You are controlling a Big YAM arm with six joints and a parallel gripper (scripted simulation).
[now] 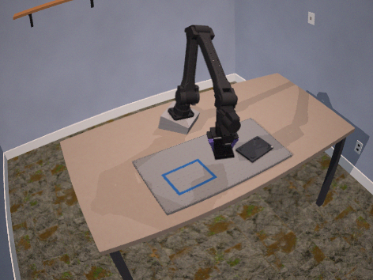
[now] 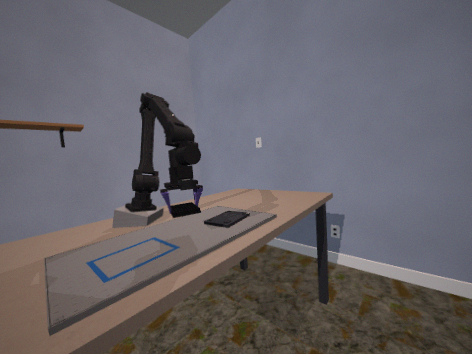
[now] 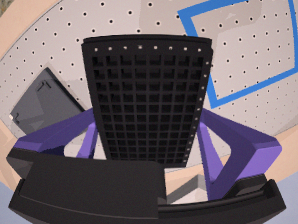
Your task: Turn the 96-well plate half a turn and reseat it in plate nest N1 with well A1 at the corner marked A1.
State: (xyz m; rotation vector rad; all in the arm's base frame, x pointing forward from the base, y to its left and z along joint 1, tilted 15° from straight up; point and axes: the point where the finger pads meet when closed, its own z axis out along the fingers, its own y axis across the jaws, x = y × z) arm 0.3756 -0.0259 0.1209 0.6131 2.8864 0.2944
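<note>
My hand is 20 cm to the right of the plate nest N1, 9 cm above it and 1 cm short of it. Also, from my hand: black 96-well plate: right at my hand; then A1 mark: 28 cm to the left, 8 cm below, 5 cm ahead.
</note>
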